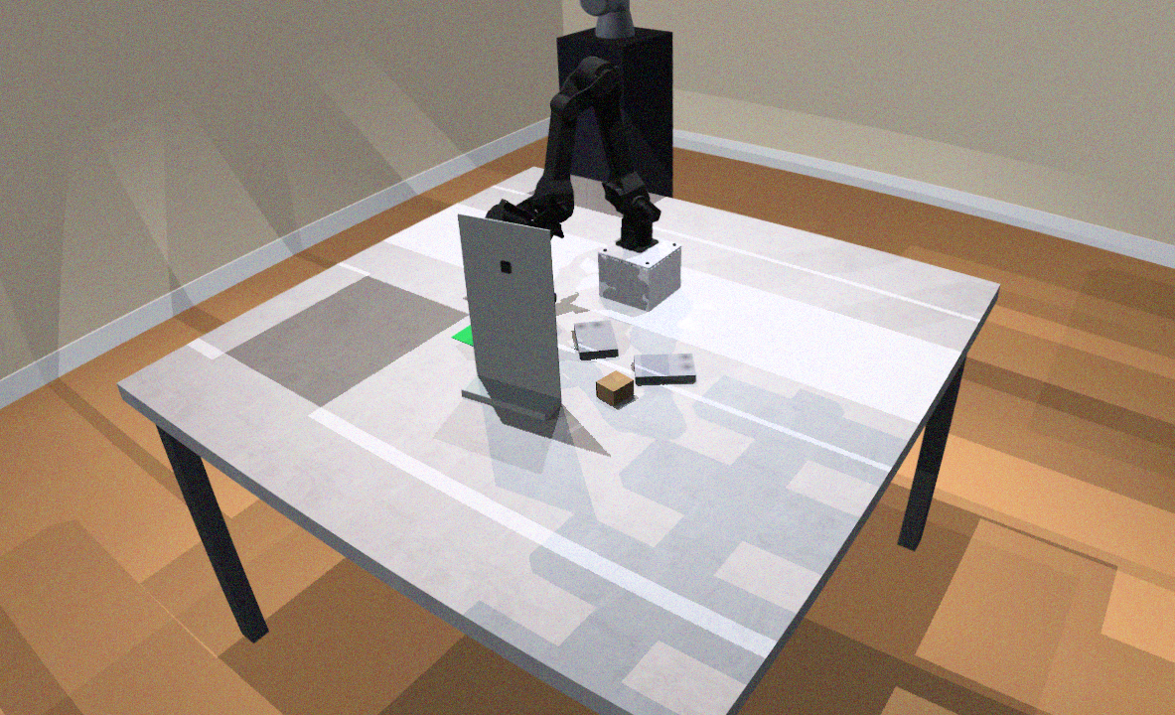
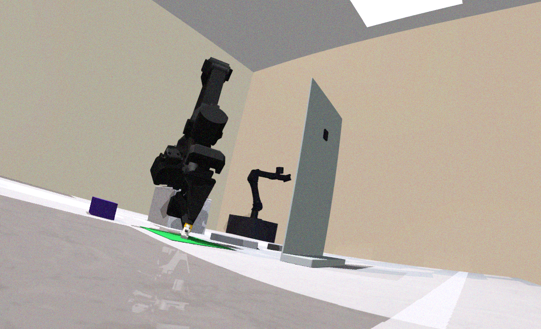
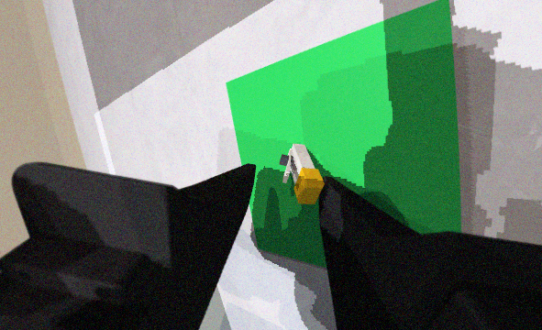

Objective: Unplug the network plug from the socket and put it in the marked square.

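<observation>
Right now my gripper tip is 1 cm above the yellow network plug. Also, from my gripper tip: upright panel 18 cm to the left, 12 cm ahead, 12 cm above; thin pale tab 1 cm to the right, 1 cm below, 1 cm ahead; green marked square 2 cm below.
</observation>
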